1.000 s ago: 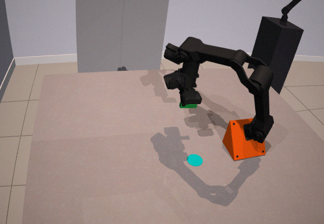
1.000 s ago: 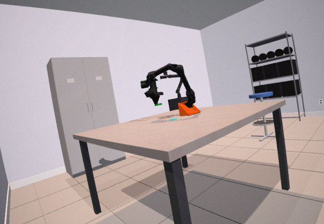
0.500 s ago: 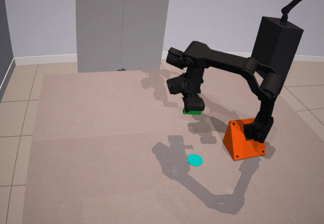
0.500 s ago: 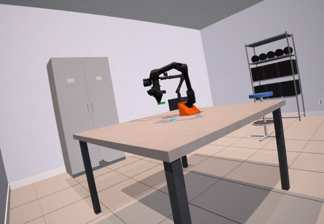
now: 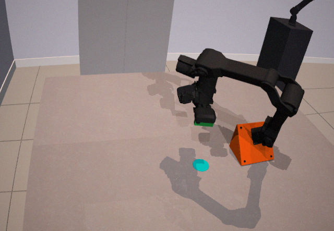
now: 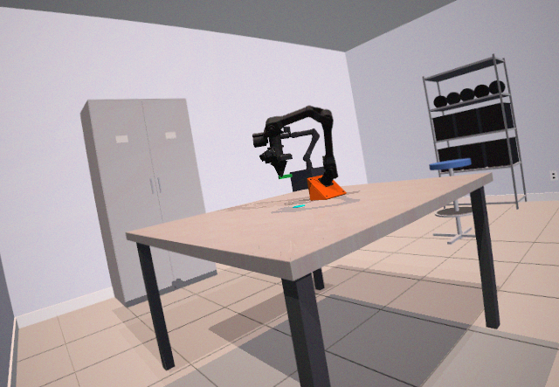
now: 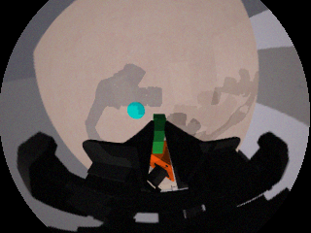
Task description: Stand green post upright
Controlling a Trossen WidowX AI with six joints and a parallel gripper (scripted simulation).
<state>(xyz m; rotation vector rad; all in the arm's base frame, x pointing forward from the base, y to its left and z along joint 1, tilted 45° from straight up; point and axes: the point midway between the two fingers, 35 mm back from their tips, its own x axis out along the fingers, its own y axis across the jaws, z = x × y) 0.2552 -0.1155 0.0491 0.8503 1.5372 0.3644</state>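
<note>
Right now the cyan circle is 15 cm below my gripper tip, 7 cm to the left of it and 1 cm behind it. Also, from my gripper tip: green post: 2 cm behind, 1 cm to the left.
</note>
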